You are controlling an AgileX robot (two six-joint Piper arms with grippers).
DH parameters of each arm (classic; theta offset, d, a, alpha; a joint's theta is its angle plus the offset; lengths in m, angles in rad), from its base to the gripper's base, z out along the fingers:
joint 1: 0 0.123 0 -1.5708
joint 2: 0.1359 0 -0.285 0
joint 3: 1.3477 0 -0.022 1.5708
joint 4: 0 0.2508 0 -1.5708
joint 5: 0 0 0.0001 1.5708
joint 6: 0 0.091 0 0
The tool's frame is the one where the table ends.
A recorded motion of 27 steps. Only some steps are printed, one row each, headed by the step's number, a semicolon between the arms.
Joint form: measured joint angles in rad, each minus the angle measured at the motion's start. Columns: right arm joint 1, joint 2, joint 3, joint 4, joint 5, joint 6; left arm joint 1, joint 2, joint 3, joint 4, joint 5, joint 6.
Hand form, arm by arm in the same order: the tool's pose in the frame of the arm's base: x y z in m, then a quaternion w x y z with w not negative. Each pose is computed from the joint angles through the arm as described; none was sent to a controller.
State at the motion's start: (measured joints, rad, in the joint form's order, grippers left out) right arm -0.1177 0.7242 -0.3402 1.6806 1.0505 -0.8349; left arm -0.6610 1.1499 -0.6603 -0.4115 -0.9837 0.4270
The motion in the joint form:
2: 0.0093 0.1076 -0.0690 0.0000 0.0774 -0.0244; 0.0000 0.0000 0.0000 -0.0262 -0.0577 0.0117
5: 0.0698 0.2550 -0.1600 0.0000 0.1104 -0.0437; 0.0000 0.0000 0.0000 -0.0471 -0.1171 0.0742
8: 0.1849 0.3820 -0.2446 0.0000 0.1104 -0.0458; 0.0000 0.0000 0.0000 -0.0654 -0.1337 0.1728
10: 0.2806 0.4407 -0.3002 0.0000 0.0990 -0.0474; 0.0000 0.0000 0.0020 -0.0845 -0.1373 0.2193
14: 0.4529 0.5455 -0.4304 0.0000 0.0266 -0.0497; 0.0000 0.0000 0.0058 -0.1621 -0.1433 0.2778
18: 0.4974 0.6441 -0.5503 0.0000 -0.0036 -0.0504; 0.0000 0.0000 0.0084 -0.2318 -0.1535 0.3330
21: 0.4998 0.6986 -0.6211 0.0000 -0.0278 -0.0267; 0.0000 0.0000 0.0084 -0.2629 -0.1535 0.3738
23: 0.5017 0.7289 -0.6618 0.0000 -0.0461 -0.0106; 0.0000 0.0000 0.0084 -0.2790 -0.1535 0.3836
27: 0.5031 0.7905 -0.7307 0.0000 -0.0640 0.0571; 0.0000 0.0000 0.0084 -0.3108 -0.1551 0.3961
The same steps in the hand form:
2: 0.1303 0.0681 0.2916 0.35232 0.01859 0.72349 0.59337; 0.2016 -0.1146 0.3659 0.86520 0.04442 0.48710 -0.11043
5: 0.1555 0.0756 0.2981 0.31186 -0.00330 0.72776 0.61082; 0.2002 -0.1102 0.3693 0.87921 0.03598 0.46861 -0.07811
8: 0.1755 0.0950 0.3003 0.26138 -0.03303 0.73290 0.62725; 0.2002 -0.1082 0.3697 0.88350 0.04695 0.46490 -0.03307
10: 0.1820 0.1136 0.3039 0.23339 -0.06438 0.73291 0.63579; 0.2007 -0.1067 0.3687 0.88226 0.04937 0.46801 -0.01206
14: 0.1954 0.1525 0.3147 0.20794 -0.11476 0.73313 0.63727; 0.2027 -0.1012 0.3649 0.87333 0.03071 0.48595 0.01409
18: 0.2186 0.1716 0.3229 0.21018 -0.12835 0.73137 0.63597; 0.2041 -0.0960 0.3618 0.86453 0.01393 0.50086 0.03922
21: 0.2358 0.1780 0.3274 0.21464 -0.11781 0.73339 0.63419; 0.2049 -0.0941 0.3603 0.85898 0.01181 0.50876 0.05636
23: 0.2458 0.1817 0.3298 0.21791 -0.10993 0.73499 0.63264; 0.2053 -0.0930 0.3595 0.85625 0.00794 0.51297 0.06030
27: 0.2638 0.1885 0.3305 0.20378 -0.08207 0.73941 0.63641; 0.2059 -0.0909 0.3581 0.85115 -0.00184 0.52083 0.06538

